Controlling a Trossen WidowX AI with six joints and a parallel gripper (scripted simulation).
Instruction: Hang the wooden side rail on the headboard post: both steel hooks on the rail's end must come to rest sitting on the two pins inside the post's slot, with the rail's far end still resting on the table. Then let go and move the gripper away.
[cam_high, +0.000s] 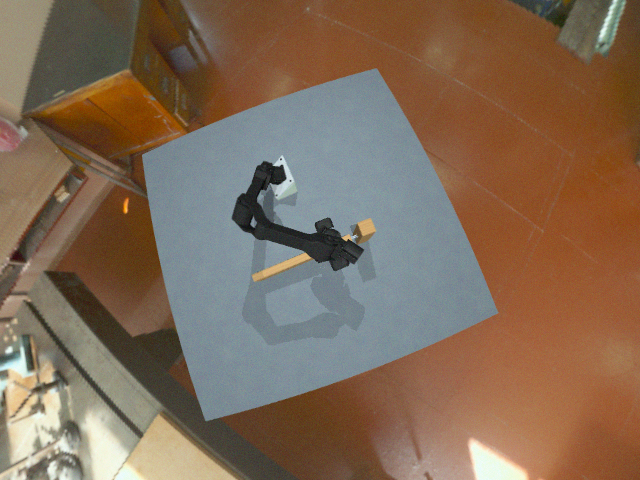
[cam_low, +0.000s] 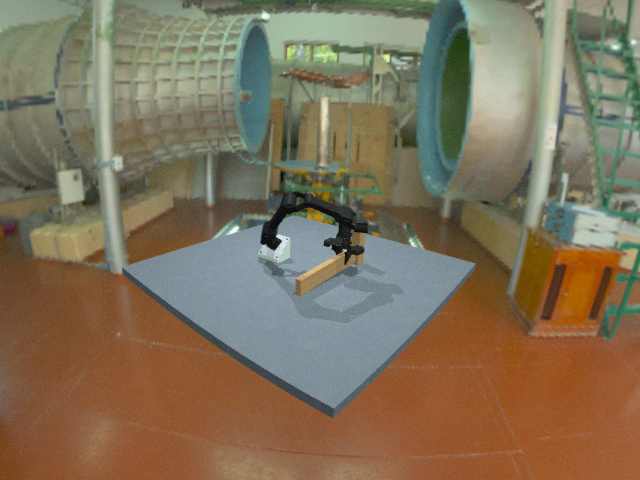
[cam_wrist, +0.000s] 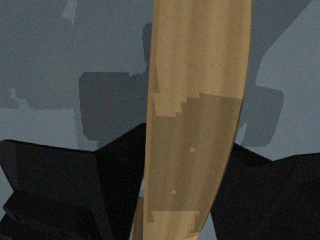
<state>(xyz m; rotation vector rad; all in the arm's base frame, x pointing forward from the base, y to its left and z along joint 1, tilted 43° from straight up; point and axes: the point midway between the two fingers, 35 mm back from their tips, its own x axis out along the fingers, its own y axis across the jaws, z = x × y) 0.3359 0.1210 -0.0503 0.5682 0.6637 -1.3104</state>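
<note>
Now: gripper tip 10 mm past the wooden headboard post, 120 mm to the right of it and 40 mm below it.
</note>
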